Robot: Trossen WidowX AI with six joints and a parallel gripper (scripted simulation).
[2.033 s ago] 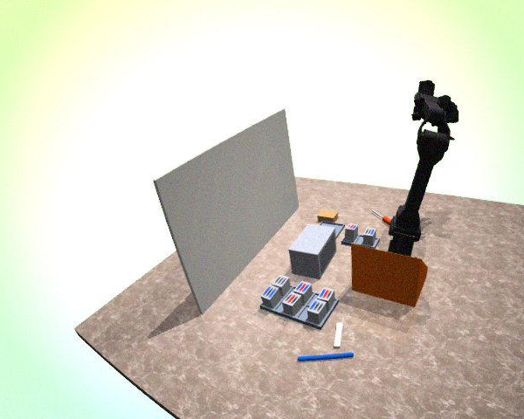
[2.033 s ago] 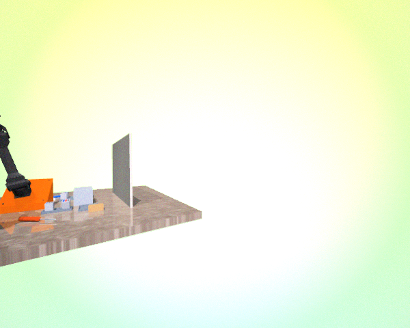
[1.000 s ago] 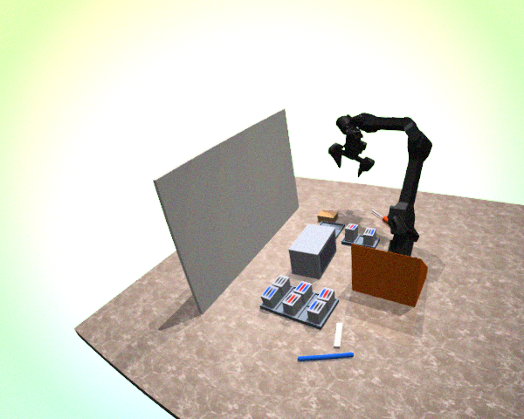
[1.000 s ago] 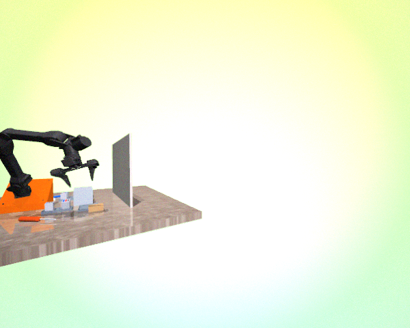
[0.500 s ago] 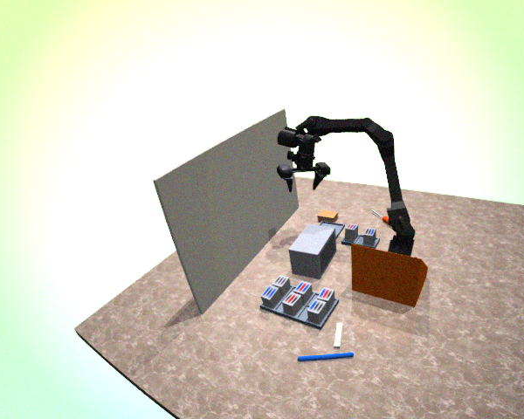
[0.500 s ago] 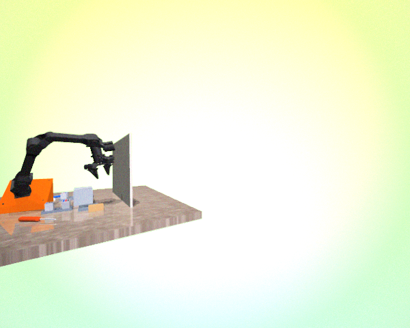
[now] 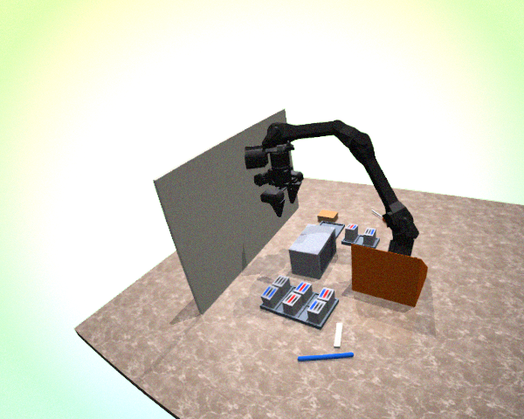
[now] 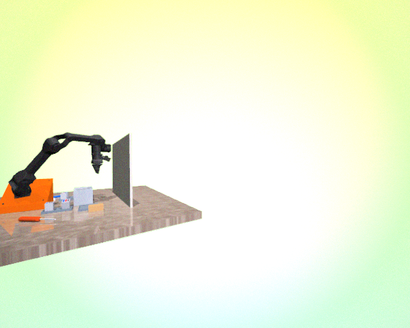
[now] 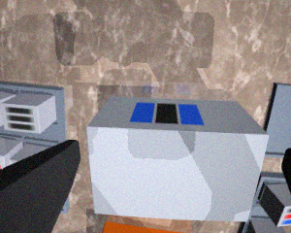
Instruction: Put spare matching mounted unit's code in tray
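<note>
Right now my gripper tip is 30 mm past the grey spare, 230 mm to the right of it and 150 mm above it. Round my gripper tip: flat grey tray 70 mm behind, 190 mm to the right, 190 mm below; then tall grey wall panel 150 mm ahead, 10 mm to the right, 30 mm above; then grey mounted unit 80 mm behind, 10 mm to the left, 150 mm below.
</note>
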